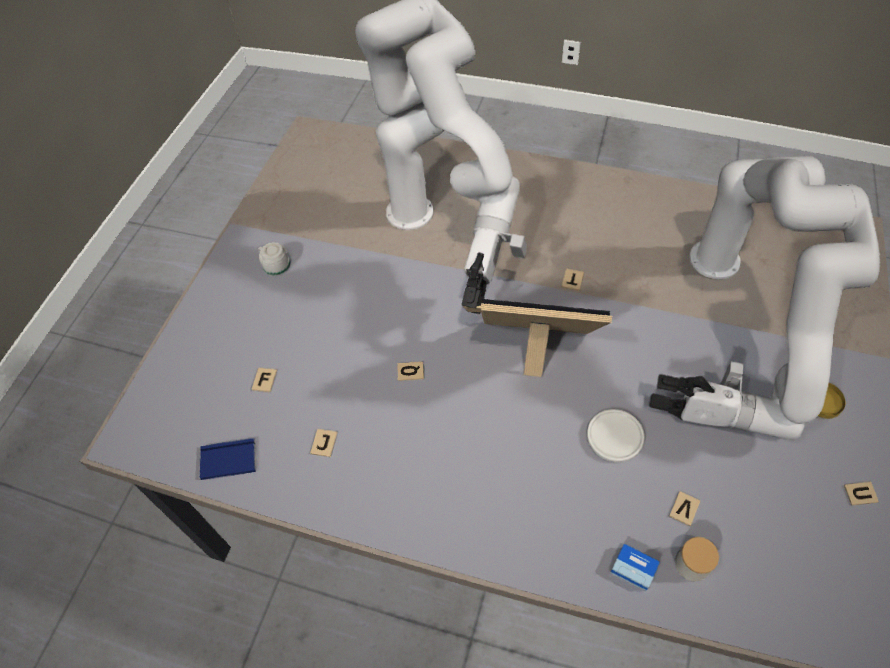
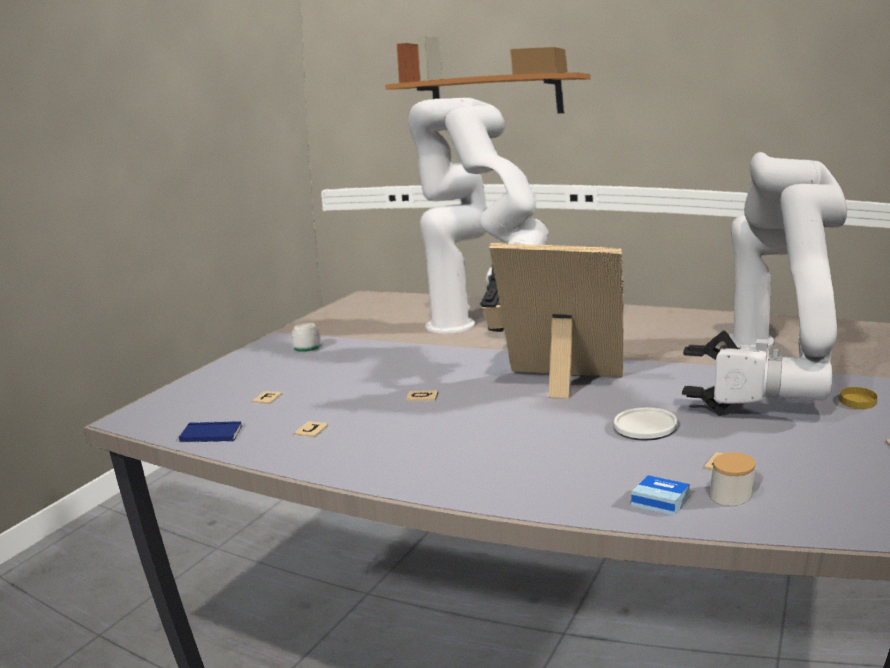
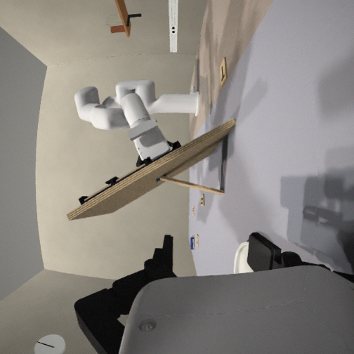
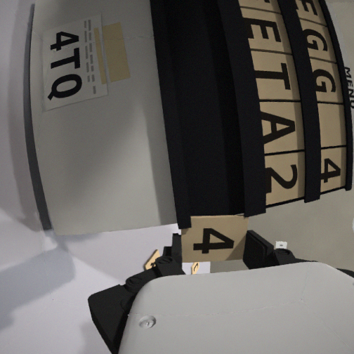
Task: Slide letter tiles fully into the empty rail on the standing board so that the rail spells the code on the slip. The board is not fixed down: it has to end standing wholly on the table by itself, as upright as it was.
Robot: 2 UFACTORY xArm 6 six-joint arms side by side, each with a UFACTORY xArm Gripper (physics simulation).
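Where they show: left gripper, fingertip midpoint: (image 1: 654,390) (image 2: 683,370); right gripper, fingertip midpoint: (image 1: 470,309) (image 2: 491,318); left arm's base at its link origin: (image 1: 714,260) (image 2: 750,342); right arm's base at its link origin: (image 1: 409,213) (image 2: 450,327).
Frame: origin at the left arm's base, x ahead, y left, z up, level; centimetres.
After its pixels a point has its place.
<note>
The standing board (image 1: 546,319) @[x 46.9, y -34.8, z 24.5 cm] (image 2: 560,287) @[x 45.7, y -35.4, z 22.4 cm] (image 3: 135,192) (image 4: 110,165) is upright on its rear leg. Its slip (image 4: 87,95) reads 4TQ. The empty rail (image 4: 210,125) runs below the row ending E, T, A, 2. My right gripper (image 1: 472,296) @[x 41.2, y -51.7, z 14.2 cm] (image 2: 492,302) @[x 41.2, y -51.7, z 14.2 cm] (image 4: 212,247) is shut on the 4 tile (image 2: 493,317) @[x 41.1, y -51.3, z 14.4 cm] (image 4: 220,242), whose leading edge is at the rail's open end; how far it is inside is hard to tell. The T tile (image 1: 572,279) @[x 15.9, y -33.3, z 0.4 cm] (image 3: 223,71) and Q tile (image 1: 410,371) @[x 51.5, y -63.1, z 0.6 cm] (image 2: 421,395) @[x 51.7, y -63.1, z 0.6 cm] lie on the table. My left gripper (image 1: 657,391) @[x 47.1, y -10.9, z 8.5 cm] (image 2: 687,371) @[x 47.1, y -10.9, z 8.5 cm] (image 3: 211,249) is open and empty, right of the board.
Tiles F (image 1: 263,379) @[x 62.5, y -94.7, z 0.6 cm], J (image 1: 323,442) @[x 73.3, y -75.3, z 0.6 cm], V (image 1: 684,507) @[x 67.3, y -0.3, z 0.6 cm] and U (image 1: 861,493) @[x 55.2, y 34.8, z 0.6 cm] lie on the table. A white dish (image 1: 616,435) @[x 55.3, y -16.2, z 1.0 cm] is near my left gripper. A blue box (image 1: 635,566) @[x 82.3, y -8.2, z 2.7 cm], a lidded jar (image 1: 697,559) @[x 79.2, y 2.3, z 6.0 cm], a navy case (image 1: 227,458) @[x 82.9, y -93.5, z 1.2 cm] and a small white jar (image 1: 273,257) @[x 32.4, y -104.8, z 6.1 cm] stand around.
</note>
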